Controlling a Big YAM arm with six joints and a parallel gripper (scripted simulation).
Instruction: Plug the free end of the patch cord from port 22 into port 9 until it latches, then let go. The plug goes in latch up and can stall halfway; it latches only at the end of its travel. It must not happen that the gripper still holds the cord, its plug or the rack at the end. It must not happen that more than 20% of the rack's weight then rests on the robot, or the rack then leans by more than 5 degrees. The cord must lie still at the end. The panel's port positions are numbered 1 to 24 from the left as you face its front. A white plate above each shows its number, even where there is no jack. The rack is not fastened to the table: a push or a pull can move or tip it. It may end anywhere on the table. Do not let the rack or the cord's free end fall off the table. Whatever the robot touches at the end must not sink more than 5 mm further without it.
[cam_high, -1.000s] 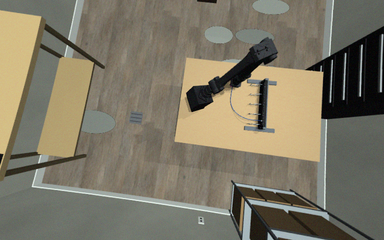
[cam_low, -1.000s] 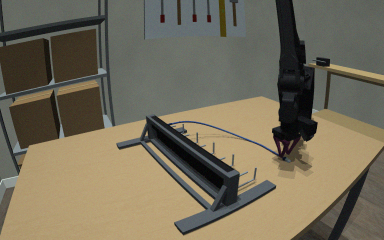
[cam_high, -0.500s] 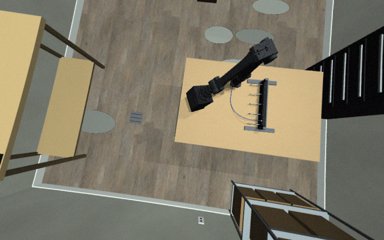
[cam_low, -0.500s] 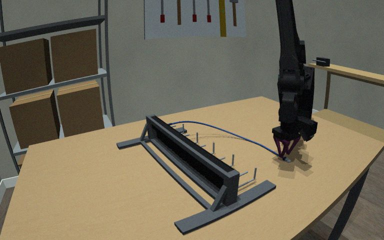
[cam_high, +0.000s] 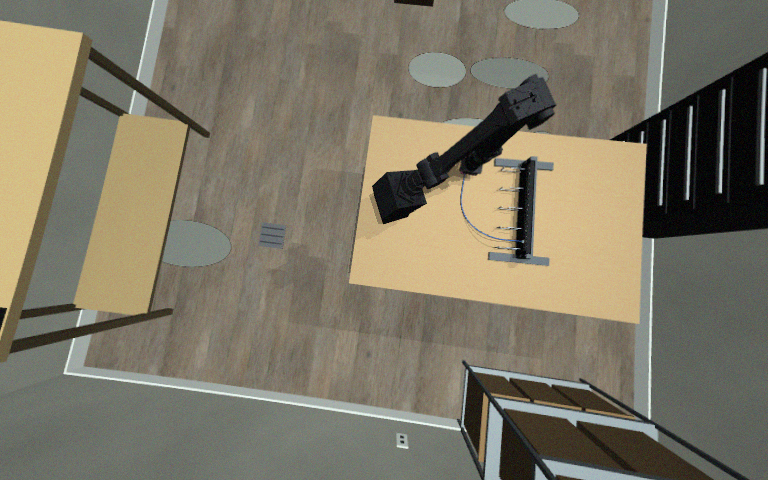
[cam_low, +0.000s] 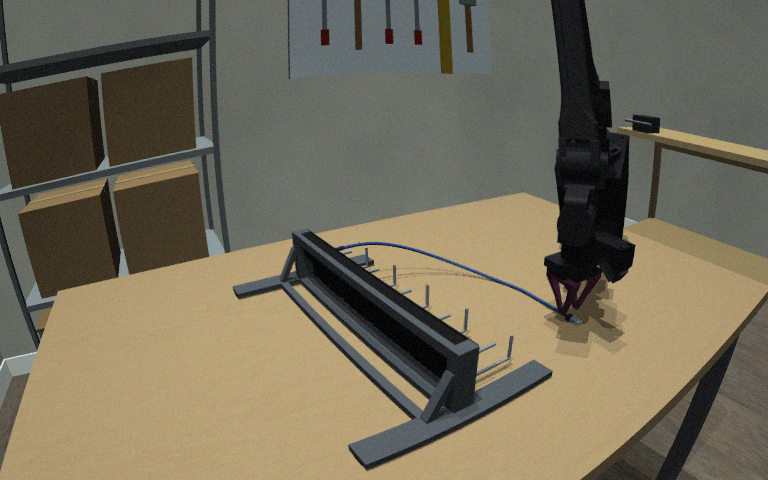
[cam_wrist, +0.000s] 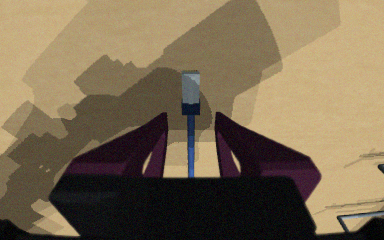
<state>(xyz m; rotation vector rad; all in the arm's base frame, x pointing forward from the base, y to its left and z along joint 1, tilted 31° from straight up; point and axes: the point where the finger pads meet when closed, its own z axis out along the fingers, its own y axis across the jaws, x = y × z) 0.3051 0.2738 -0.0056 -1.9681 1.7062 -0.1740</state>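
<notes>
Now: the grey plug 20 mm to the left of my hand and 20 mm below it.
</notes>
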